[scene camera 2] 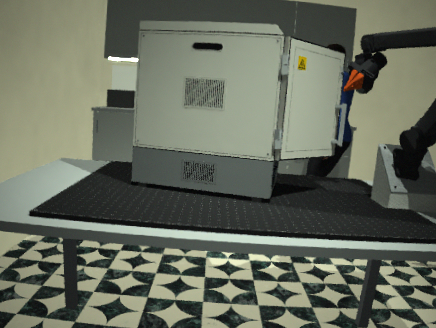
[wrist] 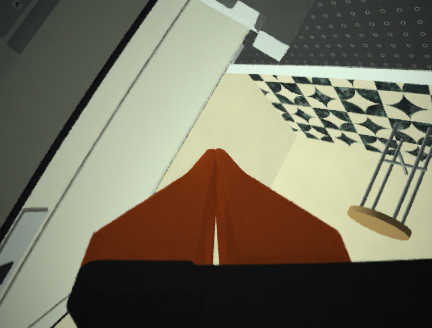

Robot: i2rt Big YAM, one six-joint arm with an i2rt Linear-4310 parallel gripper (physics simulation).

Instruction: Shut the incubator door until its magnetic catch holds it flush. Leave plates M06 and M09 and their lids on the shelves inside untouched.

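Pixels of known places: gripper, fingertip midpoint: (scene camera 2: 344,90) (wrist: 215,162); arm's base, link origin: (scene camera 2: 404,165).
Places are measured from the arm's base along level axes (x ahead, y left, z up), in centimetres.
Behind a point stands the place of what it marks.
The incubator (scene camera 2: 207,100) @[x 71.5, y 12.7, z 16.8 cm] stands on a black perforated mat, its vented side facing scene camera 2. Its door (scene camera 2: 314,107) @[x 36.5, y 6.0, z 17.4 cm] is swung open to the right, with a yellow warning label and a vertical handle (scene camera 2: 342,125) @[x 24.8, y -0.3, z 12.0 cm] near its free edge. My gripper (scene camera 2: 346,90) @[x 25.8, y 0.8, z 24.3 cm] (wrist: 215,162) @[x 25.8, y 0.8, z 24.3 cm] is shut and empty, with orange fingers. In scene camera 2 it shows beside the upper part of the door's free edge; contact cannot be told. In the wrist view a pale panel (wrist: 150,85) @[x 28.4, y -2.1, z 22.9 cm], which looks like the door, slants past the left of the fingertips. Plates M06 and M09 and their lids do not show.
The black mat (scene camera 2: 200,215) @[x 69.2, y 35.3, z -13.6 cm] (wrist: 365,35) @[x 41.0, y 33.9, z -13.6 cm] lies on a pale table (scene camera 2: 30,192) @[x 124.1, y 26.1, z -14.9 cm]. The arm's sloped grey base (scene camera 2: 387,180) @[x 7.5, y 4.3, z -5.3 cm] stands at the right. A person in blue (scene camera 2: 345,107) is partly hidden behind the door. A stool (wrist: 380,222) shows at the wrist view's right.
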